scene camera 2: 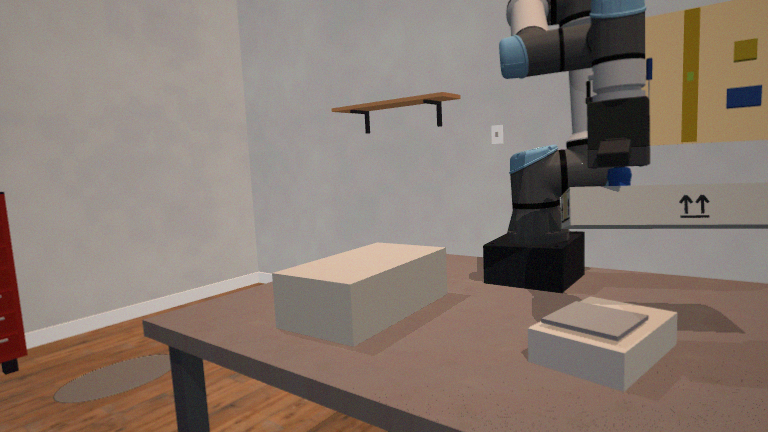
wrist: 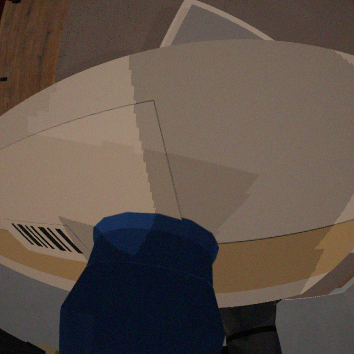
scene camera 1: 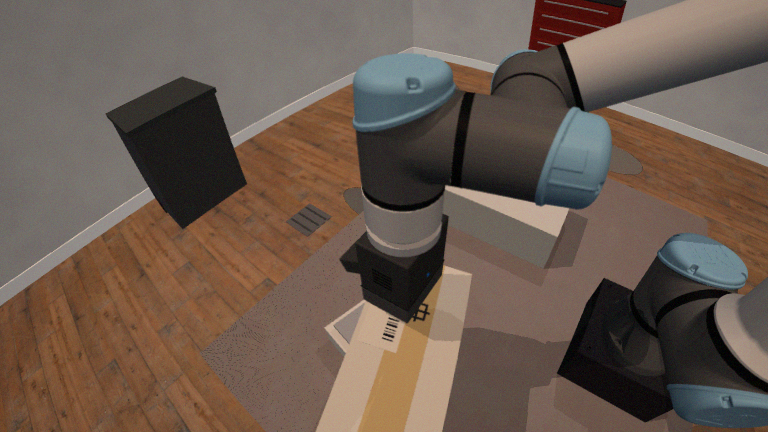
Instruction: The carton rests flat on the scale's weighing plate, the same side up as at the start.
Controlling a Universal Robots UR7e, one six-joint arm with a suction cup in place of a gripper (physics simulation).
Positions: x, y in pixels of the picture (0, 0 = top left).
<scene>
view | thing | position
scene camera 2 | scale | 611, 343
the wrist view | my suction cup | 149, 276
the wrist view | carton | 241, 136
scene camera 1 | carton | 391, 368
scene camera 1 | scale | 340, 332
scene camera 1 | large pale block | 521, 228
</scene>
